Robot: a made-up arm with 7 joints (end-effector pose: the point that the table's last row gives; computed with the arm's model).
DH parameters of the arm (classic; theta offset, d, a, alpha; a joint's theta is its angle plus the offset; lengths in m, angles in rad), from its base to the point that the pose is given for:
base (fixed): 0 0.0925 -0.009 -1.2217
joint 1: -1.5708 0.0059 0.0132 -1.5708
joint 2: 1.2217 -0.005 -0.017 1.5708
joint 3: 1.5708 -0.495 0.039 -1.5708
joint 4: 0 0.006 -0.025 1.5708
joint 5: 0 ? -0.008 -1.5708
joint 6: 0 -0.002 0.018 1.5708
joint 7: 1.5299 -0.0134 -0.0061 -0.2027
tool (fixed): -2.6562 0.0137 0 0
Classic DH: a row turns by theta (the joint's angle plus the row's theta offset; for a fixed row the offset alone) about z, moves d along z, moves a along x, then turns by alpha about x.
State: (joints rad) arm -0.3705 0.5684 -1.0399 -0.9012 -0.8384 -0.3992 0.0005
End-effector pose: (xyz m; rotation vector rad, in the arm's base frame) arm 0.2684 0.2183 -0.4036 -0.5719 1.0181 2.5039
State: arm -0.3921 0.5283 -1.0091 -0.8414 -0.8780 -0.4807 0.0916
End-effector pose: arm 0.2809 0.2039 -0.4069 -0.5105 1.1168 2.5325
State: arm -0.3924 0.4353 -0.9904 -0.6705 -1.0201 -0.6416 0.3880
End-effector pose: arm 0.2739 0.1757 -0.4308 -0.1830 1.2742 2.7282
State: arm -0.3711 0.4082 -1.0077 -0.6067 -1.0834 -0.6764 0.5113
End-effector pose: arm 0.2567 0.1701 -0.4439 -0.0138 1.2721 2.8397
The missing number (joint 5, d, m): -0.156
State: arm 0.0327 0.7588 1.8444 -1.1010 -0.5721 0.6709 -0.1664
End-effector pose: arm -0.0741 0.5427 -0.1945 1.3511 0.3528 0.2424
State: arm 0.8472 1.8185 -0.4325 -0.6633 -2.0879 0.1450 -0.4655
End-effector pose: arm -0.0015 0.6431 0.1951 1.0379 -0.9394 1.0506
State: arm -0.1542 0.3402 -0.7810 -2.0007 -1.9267 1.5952 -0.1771
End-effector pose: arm 0.2087 0.0321 -0.3296 2.4878 0.2000 -1.0010
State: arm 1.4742 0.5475 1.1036 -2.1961 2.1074 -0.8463 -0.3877
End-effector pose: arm -0.3711 0.2767 0.0891 2.0346 -1.2351 0.3315
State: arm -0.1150 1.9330 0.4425 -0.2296 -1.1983 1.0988 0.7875
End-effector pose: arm 0.0205 0.6141 0.3848 2.0899 1.5003 0.2465
